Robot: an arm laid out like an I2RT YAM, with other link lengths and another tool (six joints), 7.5 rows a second.
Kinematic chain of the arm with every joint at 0, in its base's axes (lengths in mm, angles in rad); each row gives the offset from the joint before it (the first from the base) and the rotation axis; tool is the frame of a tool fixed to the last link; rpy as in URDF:
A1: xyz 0 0 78.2 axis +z
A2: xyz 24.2 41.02 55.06 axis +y
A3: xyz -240.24 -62.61 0 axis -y
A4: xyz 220.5 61.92 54 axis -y
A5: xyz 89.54 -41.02 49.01 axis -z
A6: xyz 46.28 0 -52.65 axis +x
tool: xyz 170 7 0 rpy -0.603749 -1.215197 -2.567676
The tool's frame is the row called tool.
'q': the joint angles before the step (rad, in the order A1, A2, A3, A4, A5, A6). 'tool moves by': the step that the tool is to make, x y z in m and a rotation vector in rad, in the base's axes. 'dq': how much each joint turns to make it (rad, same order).
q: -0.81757 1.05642 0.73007 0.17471 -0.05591 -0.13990
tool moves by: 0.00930 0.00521 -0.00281 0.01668 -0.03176 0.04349
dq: -0.00004 0.01933 -0.02038 0.05149 -0.04809 0.02798
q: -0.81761 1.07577 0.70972 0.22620 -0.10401 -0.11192
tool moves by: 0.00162 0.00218 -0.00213 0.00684 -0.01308 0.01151
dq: -0.00087 0.00100 -0.01675 0.02308 -0.01421 0.01247
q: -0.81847 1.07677 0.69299 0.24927 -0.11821 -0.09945
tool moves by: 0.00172 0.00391 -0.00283 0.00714 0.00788 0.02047
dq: -0.00168 -0.00271 0.00054 -0.01436 -0.02181 -0.00400
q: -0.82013 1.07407 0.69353 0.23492 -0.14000 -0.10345
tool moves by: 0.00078 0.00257 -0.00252 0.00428 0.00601 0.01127
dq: 0.00000 -0.00264 -0.00247 -0.00786 -0.01093 -0.00317
